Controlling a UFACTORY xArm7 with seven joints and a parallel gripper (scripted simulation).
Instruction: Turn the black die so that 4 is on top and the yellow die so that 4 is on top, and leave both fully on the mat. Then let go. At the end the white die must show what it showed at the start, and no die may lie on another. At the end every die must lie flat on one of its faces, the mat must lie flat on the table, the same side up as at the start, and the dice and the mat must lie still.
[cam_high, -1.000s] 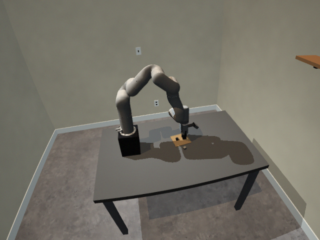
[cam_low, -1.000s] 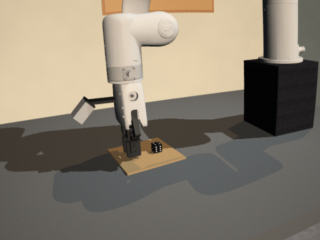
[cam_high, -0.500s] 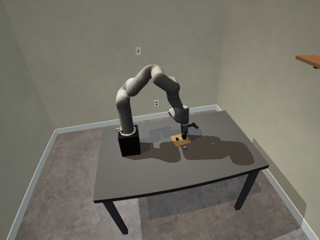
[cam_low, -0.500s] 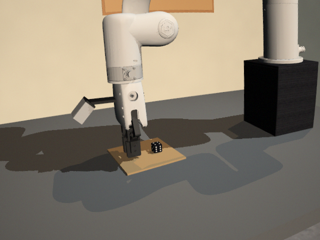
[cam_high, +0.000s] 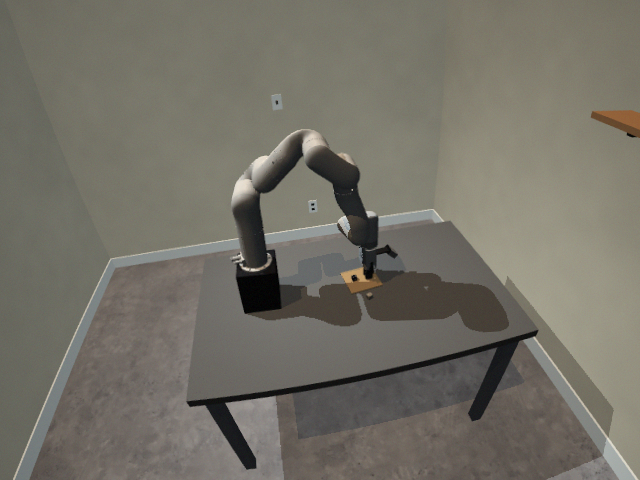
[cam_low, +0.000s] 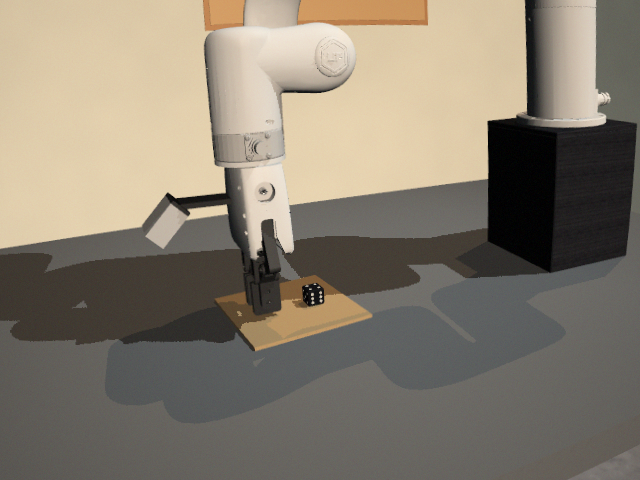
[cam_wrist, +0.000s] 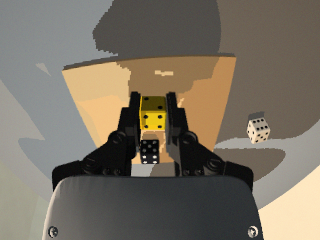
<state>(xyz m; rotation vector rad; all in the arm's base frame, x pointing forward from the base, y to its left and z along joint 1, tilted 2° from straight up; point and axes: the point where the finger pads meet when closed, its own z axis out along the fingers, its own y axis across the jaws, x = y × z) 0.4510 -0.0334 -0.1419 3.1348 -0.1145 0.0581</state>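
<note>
The yellow die is 1 cm below my hand. From my hand the other things lie so: tan mat (3 cm behind, 3 cm below); black die (6 cm behind, 1 cm to the left, 2 cm below); white die (4 cm behind, 12 cm to the right, 2 cm below).
</note>
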